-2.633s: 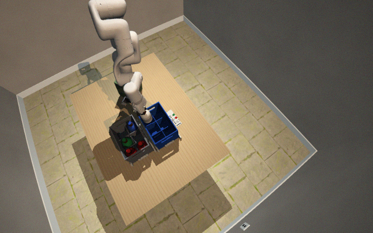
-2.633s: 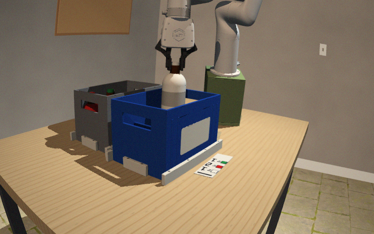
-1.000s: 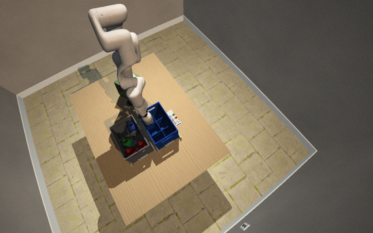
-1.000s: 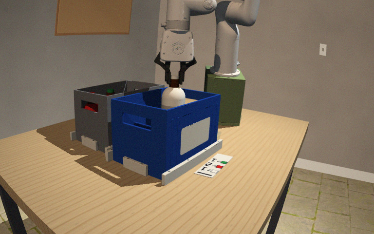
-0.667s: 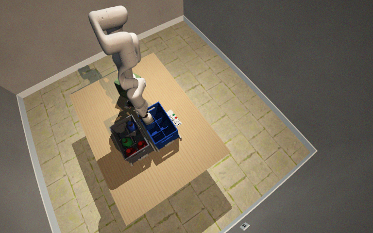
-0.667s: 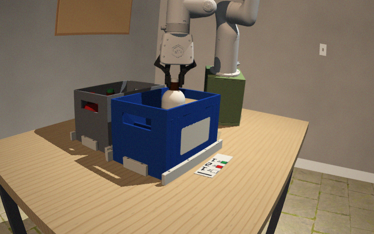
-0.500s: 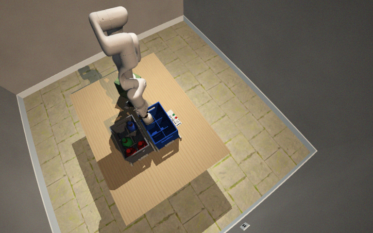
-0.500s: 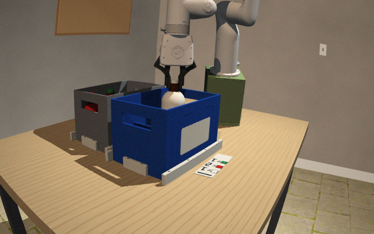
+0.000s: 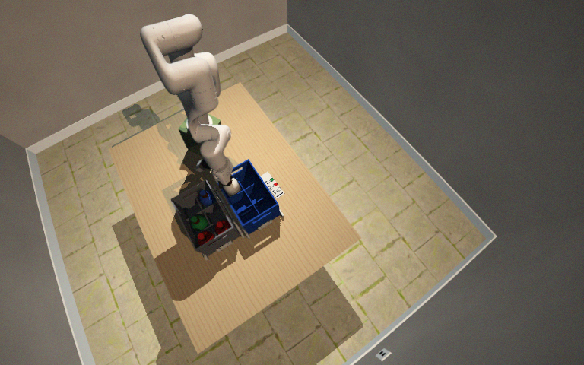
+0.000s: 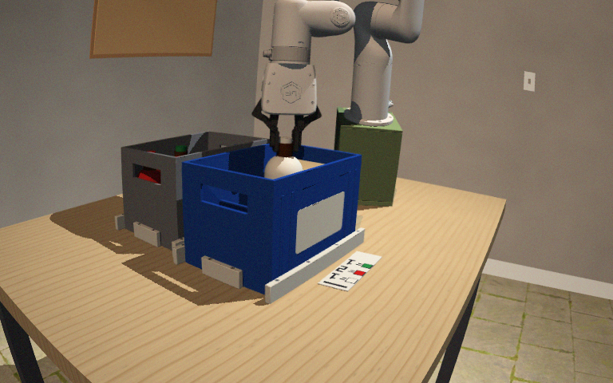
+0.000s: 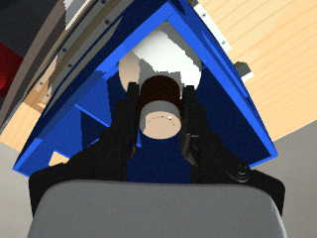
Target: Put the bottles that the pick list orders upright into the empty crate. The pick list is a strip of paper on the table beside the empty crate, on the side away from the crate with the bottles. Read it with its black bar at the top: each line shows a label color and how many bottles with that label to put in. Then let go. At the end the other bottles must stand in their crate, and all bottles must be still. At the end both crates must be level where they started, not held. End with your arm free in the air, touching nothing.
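Now: the red bottle 17 cm ahead of my hand, 11 cm to the right of it and 10 cm below it. The rest, counted from my hand: white-label bottle: 7 cm below; then blue crate: 11 cm below, 8 cm ahead, 5 cm to the left; then blue-label bottle: 13 cm to the right, 10 cm below.
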